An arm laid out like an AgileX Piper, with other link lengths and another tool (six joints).
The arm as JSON. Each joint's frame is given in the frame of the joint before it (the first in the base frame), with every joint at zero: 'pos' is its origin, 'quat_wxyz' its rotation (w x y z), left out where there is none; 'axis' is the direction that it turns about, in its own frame. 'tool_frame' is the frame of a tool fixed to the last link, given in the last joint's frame.
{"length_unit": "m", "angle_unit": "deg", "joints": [
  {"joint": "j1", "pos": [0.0, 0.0, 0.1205], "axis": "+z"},
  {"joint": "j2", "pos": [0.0, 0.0, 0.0], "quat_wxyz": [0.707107, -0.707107, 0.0, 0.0], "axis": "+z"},
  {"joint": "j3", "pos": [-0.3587, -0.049, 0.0], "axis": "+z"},
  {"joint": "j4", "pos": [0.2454, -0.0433, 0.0], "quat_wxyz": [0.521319, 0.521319, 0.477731, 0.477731], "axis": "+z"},
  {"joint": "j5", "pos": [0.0, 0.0, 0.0], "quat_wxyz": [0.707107, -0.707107, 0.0, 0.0], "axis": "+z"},
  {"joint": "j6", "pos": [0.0, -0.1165, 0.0], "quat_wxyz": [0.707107, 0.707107, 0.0, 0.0], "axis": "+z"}
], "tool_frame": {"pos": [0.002, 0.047, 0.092], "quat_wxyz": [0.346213, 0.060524, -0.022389, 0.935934]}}
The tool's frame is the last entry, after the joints.
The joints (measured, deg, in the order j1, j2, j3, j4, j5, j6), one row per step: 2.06 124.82 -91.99 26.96 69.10 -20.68; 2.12 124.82 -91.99 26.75 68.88 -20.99; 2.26 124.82 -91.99 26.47 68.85 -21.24; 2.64 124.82 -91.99 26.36 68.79 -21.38; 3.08 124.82 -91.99 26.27 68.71 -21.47; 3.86 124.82 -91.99 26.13 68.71 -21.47; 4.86 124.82 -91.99 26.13 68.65 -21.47; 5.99 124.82 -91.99 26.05 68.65 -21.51; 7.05 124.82 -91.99 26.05 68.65 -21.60; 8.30 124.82 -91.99 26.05 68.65 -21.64; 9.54 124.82 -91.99 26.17 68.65 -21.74; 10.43 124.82 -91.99 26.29 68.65 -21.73; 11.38 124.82 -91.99 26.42 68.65 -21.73; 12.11 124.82 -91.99 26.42 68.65 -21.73; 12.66 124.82 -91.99 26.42 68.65 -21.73; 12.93 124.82 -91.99 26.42 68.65 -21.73; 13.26 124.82 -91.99 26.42 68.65 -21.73; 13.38 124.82 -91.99 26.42 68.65 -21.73; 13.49 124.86 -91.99 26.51 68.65 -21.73; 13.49 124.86 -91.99 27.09 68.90 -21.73
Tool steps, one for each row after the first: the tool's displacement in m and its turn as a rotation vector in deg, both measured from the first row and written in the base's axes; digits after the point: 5 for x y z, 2 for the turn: 0.00018 -0.00026 -0.00061 -0.20 -0.33 0.35; -0.00053 -0.00003 -0.00120 -0.43 -0.47 0.84; -0.00151 0.00256 -0.00147 -0.52 -0.59 1.37; -0.00253 0.00567 -0.00171 -0.60 -0.71 1.90; -0.00476 0.01128 -0.00199 -0.72 -0.72 2.75; -0.00735 0.01894 -0.00204 -0.73 -0.78 3.73; -0.01078 0.02731 -0.00220 -0.79 -0.81 4.93; -0.01413 0.03530 -0.00220 -0.77 -0.85 6.07; -0.01822 0.04466 -0.00220 -0.75 -0.87 7.36; -0.02245 0.05419 -0.00197 -0.63 -0.91 8.63; -0.02554 0.06110 -0.00173 -0.52 -0.90 9.46; -0.02898 0.06842 -0.00147 -0.40 -0.90 10.34; -0.03174 0.07371 -0.00147 -0.39 -0.90 11.07; -0.03387 0.07767 -0.00147 -0.39 -0.90 11.62; -0.03493 0.07961 -0.00147 -0.38 -0.90 11.89; -0.03623 0.08197 -0.00147 -0.38 -0.90 12.22; -0.03671 0.08283 -0.00147 -0.38 -0.90 12.34; -0.03712 0.08388 -0.00161 -0.31 -0.85 12.41; -0.03779 0.08551 -0.00024 0.23 -0.56 12.24
